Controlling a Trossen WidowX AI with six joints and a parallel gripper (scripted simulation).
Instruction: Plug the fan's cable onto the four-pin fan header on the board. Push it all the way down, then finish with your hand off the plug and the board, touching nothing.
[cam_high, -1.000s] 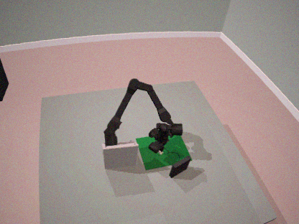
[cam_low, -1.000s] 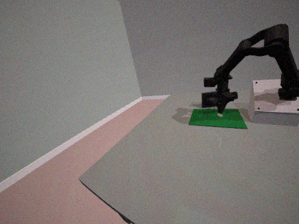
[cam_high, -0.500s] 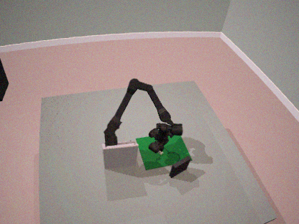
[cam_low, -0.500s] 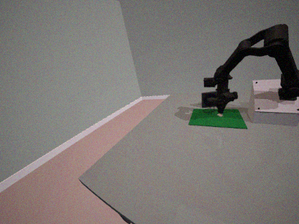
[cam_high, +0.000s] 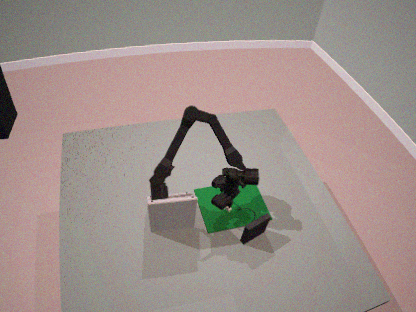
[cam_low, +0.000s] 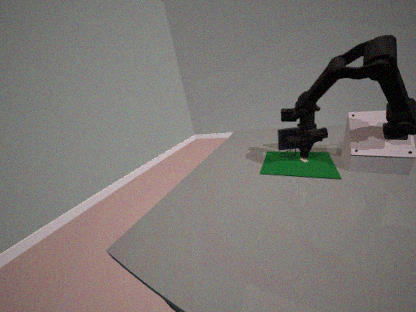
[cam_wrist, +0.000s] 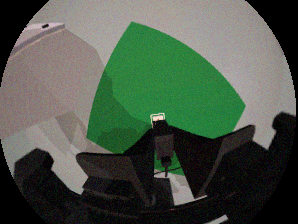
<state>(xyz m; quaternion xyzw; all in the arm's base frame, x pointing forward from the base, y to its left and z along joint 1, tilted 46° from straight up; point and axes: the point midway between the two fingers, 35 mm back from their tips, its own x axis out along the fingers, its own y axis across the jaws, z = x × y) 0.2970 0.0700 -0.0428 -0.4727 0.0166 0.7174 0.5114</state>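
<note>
My gripper tip is now 40 mm above the fan header. Also, from my gripper tip: green board 30 mm ahead, 10 mm to the left, 50 mm below; then dark fan 80 mm ahead, 150 mm to the right, 20 mm above; then fan plug 10 mm above.
</note>
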